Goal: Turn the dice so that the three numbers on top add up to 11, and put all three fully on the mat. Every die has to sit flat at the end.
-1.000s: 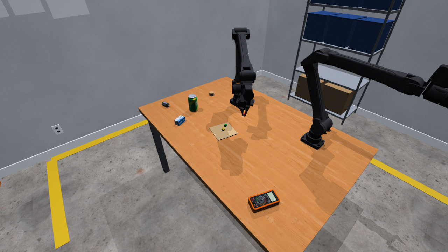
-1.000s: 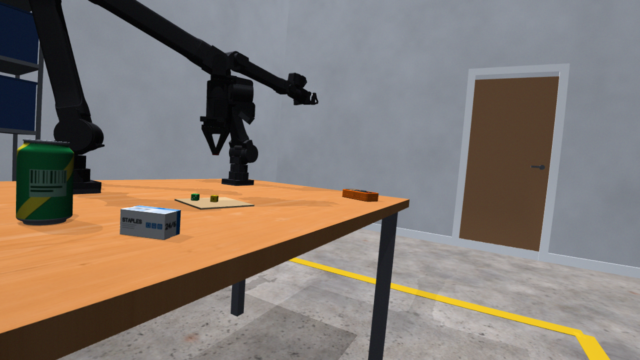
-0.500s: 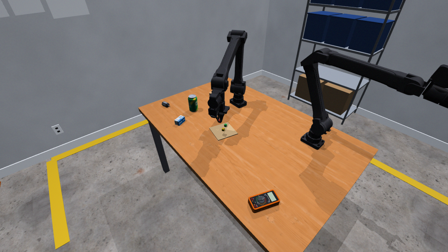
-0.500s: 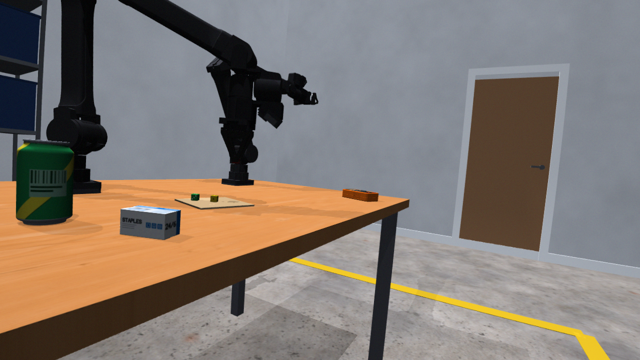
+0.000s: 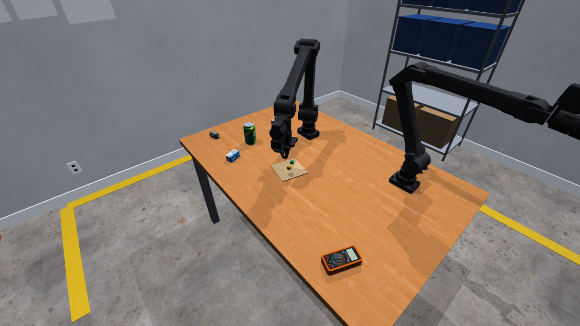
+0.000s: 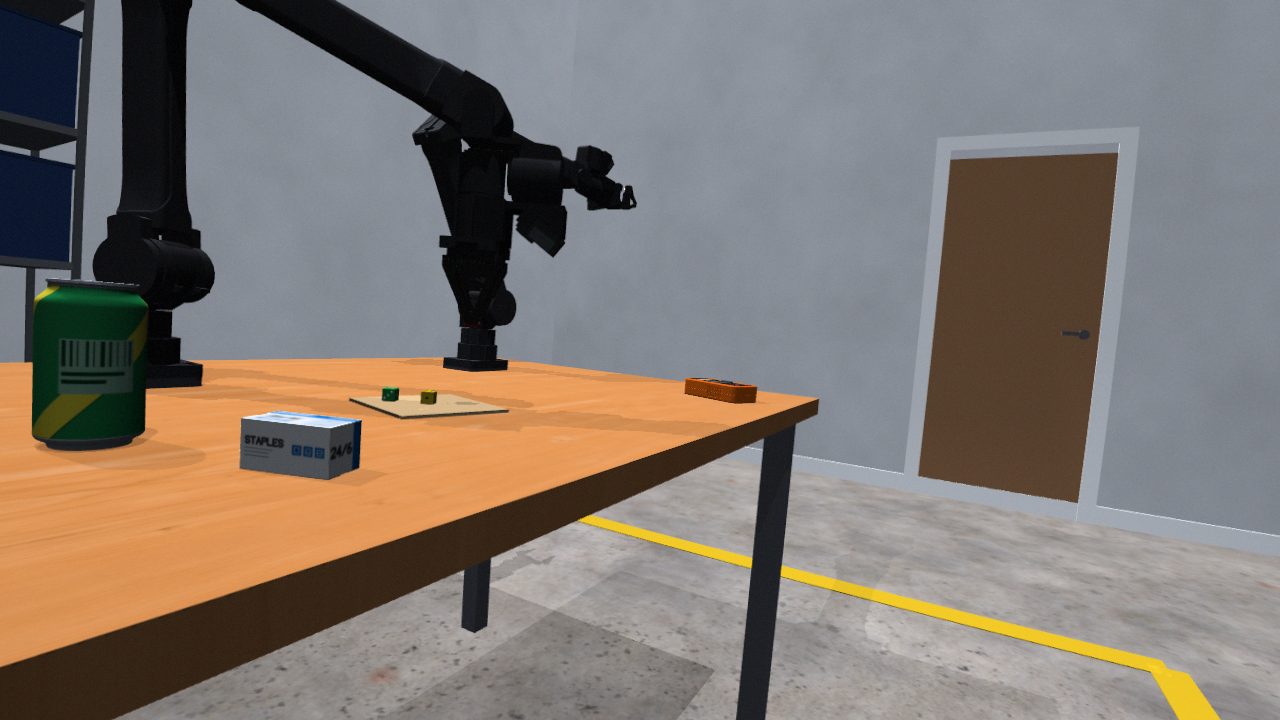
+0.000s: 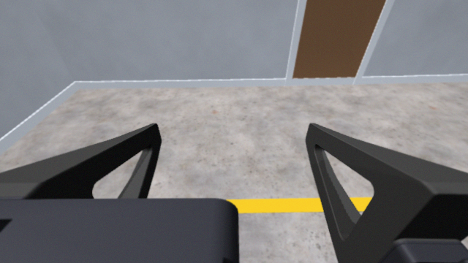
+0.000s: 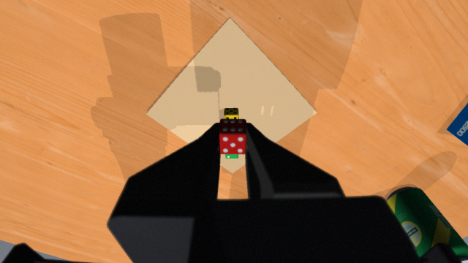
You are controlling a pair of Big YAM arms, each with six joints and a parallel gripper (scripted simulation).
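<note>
Right now my right hand is 100 mm above the yellow die, 40 mm past it and 20 mm to the left of it. From my right hand the other things lie so: tan mat 110 mm below, 40 mm behind, 20 mm to the right; then red die right at my right hand; then green die 100 mm below, 80 mm behind, 40 mm to the right.
</note>
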